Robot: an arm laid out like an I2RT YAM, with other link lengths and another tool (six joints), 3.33 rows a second.
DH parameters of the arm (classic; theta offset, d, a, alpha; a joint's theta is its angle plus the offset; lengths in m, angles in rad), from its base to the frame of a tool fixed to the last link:
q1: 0 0.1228 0.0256 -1.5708
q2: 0 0 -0.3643 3.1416
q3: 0.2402 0 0.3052 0
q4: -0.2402 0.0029 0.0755 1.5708
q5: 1.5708 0.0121 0 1.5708
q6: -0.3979 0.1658 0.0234 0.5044
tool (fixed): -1.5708 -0.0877 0 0
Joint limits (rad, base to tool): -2.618..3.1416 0..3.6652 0..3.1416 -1.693..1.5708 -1.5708..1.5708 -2.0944..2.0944
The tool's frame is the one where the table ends.
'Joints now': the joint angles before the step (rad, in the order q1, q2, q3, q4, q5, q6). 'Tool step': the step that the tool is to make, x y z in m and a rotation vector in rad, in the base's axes. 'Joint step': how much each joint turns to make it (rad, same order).
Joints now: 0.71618 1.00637 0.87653 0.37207 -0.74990 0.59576
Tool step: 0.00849 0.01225 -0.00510 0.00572 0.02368 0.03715
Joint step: 0.00024 0.04971 -0.00049 0.06332 -0.03088 0.03930
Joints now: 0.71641 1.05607 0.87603 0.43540 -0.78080 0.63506
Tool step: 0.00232 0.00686 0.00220 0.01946 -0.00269 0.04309
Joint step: -0.00069 0.02588 0.00202 0.06373 -0.03863 0.03492
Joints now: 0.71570 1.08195 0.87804 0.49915 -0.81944 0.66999
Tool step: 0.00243 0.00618 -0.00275 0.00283 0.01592 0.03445
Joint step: 0.00020 0.02516 -0.00100 0.04048 -0.02895 0.03305
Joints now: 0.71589 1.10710 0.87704 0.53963 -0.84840 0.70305
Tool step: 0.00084 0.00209 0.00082 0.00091 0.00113 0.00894
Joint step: 0.00122 0.00794 0.00521 0.00673 -0.00691 0.00566
